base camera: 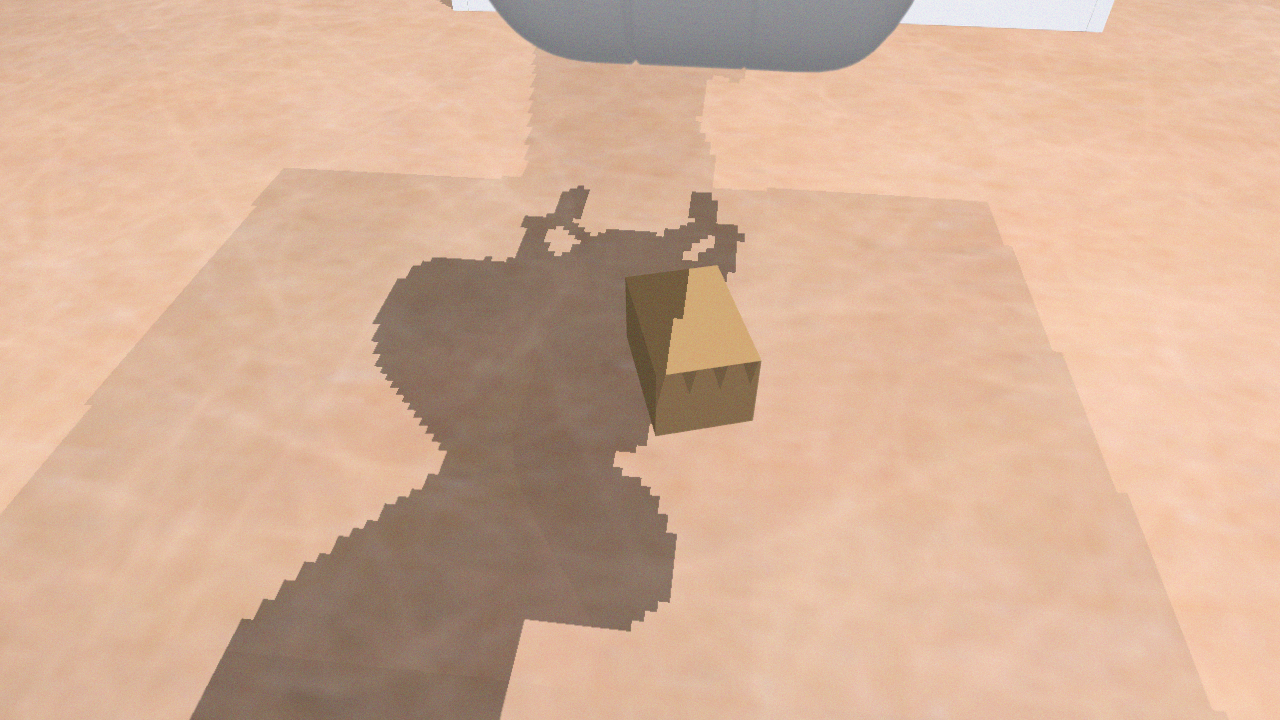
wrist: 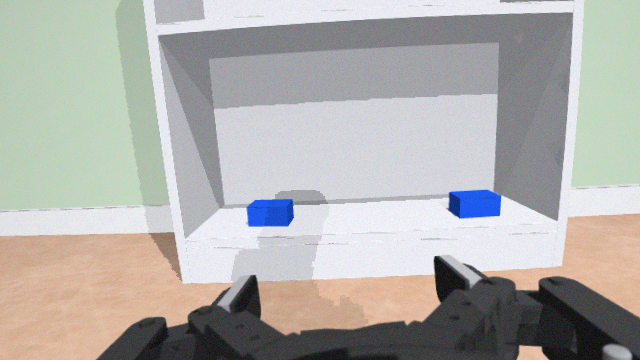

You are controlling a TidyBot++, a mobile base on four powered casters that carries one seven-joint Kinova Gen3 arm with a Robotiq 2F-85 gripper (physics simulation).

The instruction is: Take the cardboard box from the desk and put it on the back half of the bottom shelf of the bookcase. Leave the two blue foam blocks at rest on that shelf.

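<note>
The cardboard box sits upright on the tan floor in the base view, partly in the arm's shadow. In the wrist view, the white bookcase stands ahead. Two blue foam blocks rest on its bottom shelf: the left block near the left side, the right block near the right side. A wide gap lies between them. My gripper is open and empty, pointing toward the bookcase from in front of it. The box does not show in the wrist view, and no desk shows.
The grey arm crosses the top of the base view, with a low white front behind it. The bookcase's side walls and the board above bound the bottom opening. A green wall with white skirting stands behind.
</note>
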